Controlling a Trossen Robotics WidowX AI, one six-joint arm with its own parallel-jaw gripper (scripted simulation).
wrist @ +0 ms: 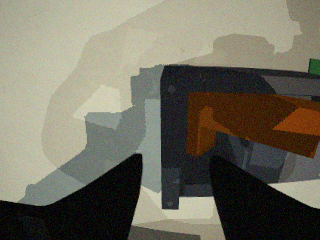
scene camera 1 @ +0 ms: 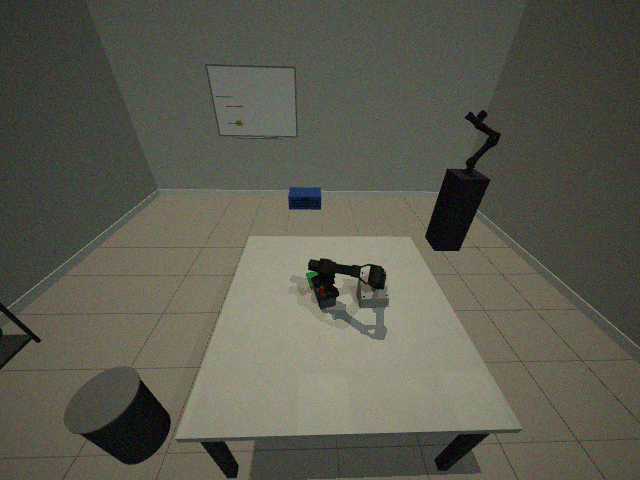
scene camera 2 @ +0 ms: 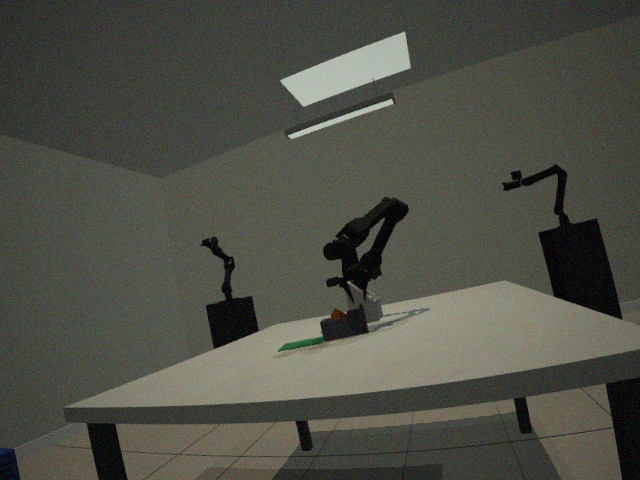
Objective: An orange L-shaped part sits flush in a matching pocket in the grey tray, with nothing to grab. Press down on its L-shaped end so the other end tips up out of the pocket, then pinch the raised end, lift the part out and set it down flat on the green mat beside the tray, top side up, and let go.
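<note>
You can see my gripper [scene camera 2: 359, 302] from the scene, and the wrist view has my gripper [wrist: 176, 162] in it too.
</note>
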